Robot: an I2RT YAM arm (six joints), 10 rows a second.
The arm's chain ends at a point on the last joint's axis. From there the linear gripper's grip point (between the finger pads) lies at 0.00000 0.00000 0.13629 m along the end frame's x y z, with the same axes.
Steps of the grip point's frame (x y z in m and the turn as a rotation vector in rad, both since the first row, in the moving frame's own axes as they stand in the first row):
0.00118 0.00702 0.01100 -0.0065 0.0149 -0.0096
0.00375 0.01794 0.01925 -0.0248 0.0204 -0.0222
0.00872 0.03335 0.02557 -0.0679 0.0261 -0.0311
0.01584 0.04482 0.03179 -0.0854 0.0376 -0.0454
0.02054 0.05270 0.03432 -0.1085 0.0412 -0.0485
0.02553 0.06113 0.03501 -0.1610 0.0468 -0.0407
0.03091 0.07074 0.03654 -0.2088 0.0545 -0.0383
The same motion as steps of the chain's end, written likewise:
-0.00085 0.00614 0.01102 -0.0065 0.0149 -0.0096
0.00093 0.01459 0.01932 -0.0248 0.0204 -0.0222
0.00502 0.02416 0.02593 -0.0679 0.0261 -0.0311
0.01046 0.03332 0.03238 -0.0854 0.0376 -0.0454
0.01458 0.03809 0.03524 -0.1085 0.0412 -0.0485
0.01874 0.03943 0.03692 -0.1610 0.0468 -0.0407
0.02300 0.04265 0.03970 -0.2088 0.0545 -0.0383

